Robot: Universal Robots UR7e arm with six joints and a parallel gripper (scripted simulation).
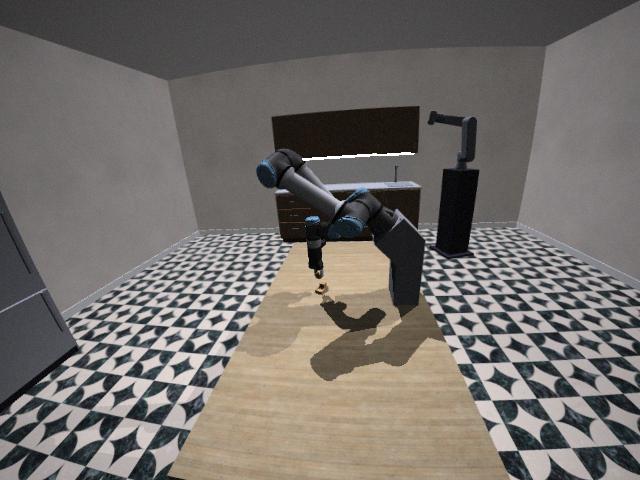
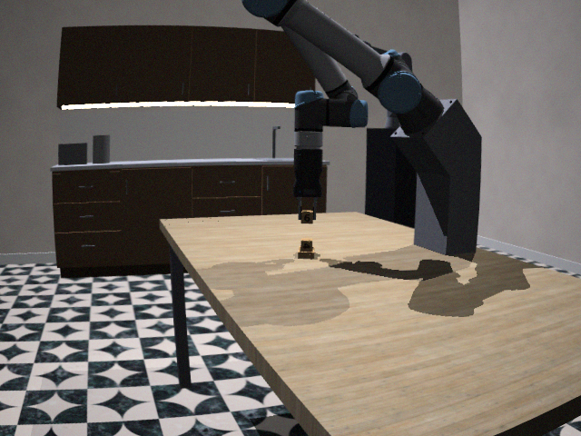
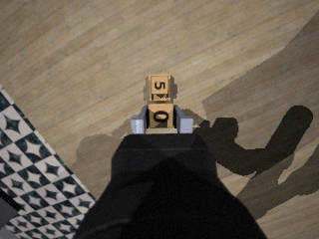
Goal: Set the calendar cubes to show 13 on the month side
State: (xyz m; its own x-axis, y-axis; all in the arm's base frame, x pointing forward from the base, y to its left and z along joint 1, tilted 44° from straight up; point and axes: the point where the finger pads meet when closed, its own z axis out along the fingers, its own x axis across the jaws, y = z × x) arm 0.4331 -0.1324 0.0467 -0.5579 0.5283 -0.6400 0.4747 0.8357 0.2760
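My gripper is now 1 cm past the wooden tray, 1 cm to the left of it and 11 cm above it.
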